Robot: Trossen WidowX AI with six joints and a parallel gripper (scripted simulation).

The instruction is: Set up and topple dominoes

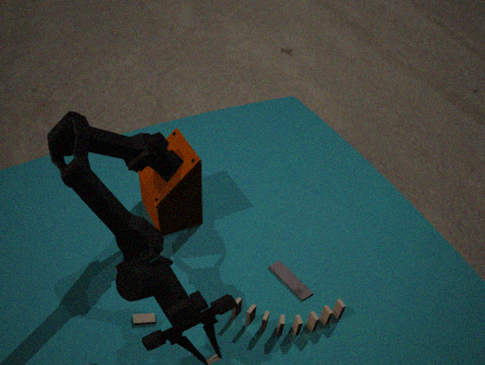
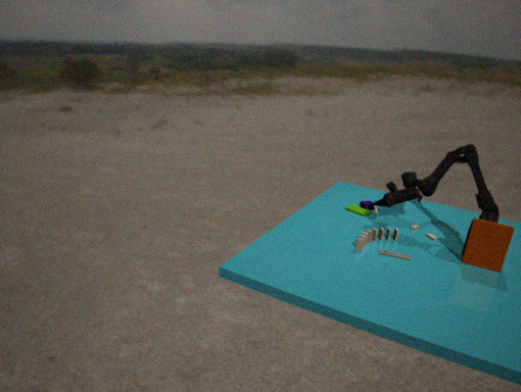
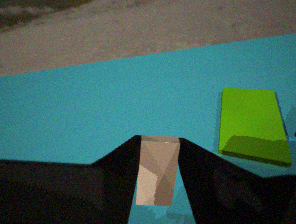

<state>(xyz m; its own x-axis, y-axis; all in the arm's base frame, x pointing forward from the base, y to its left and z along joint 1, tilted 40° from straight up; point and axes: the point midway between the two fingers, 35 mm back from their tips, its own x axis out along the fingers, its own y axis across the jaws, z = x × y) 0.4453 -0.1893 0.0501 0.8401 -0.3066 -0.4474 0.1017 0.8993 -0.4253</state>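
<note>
My gripper tip is now 8 cm short of the green slab, 12 cm to the left of it and 9 cm above it. Round my gripper tip: flat grey strip (14 cm behind, 30 cm to the left, 10 cm below); purple block (4 cm ahead, 20 cm to the right, 8 cm below).
</note>
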